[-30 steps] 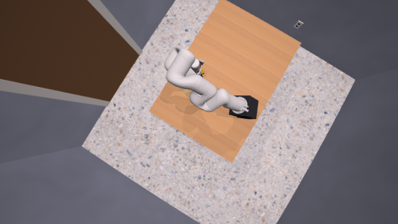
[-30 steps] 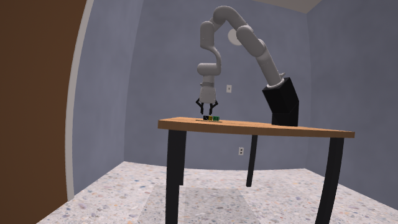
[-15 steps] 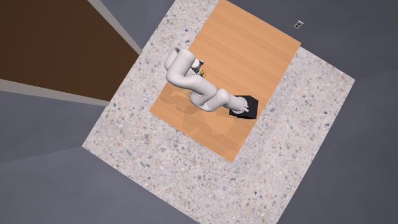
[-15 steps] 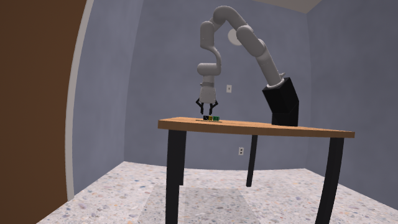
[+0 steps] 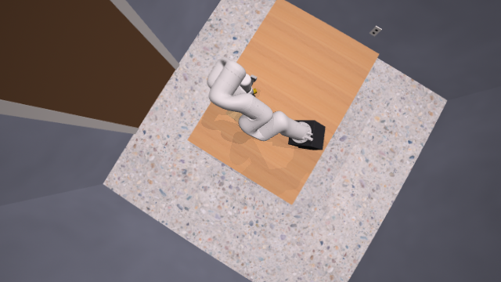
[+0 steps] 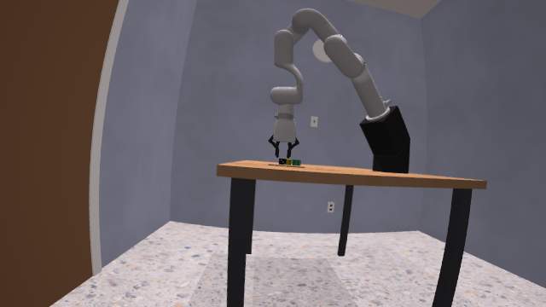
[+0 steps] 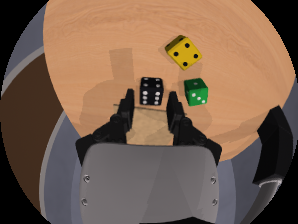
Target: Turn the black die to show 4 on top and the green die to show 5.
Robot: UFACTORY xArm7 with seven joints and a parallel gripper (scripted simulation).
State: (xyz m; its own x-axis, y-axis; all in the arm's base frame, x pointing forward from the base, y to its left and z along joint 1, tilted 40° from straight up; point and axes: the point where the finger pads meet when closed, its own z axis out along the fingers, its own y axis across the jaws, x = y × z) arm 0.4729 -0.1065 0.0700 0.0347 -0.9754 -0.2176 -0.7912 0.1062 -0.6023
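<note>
The black die is 4 cm below my hand. Also, from my hand: yellow die: 6 cm to the right, 4 cm below, 3 cm behind; tan mat: 12 cm to the left, 5 cm below; green die: 7 cm behind, 4 cm below, 1 cm to the right.
</note>
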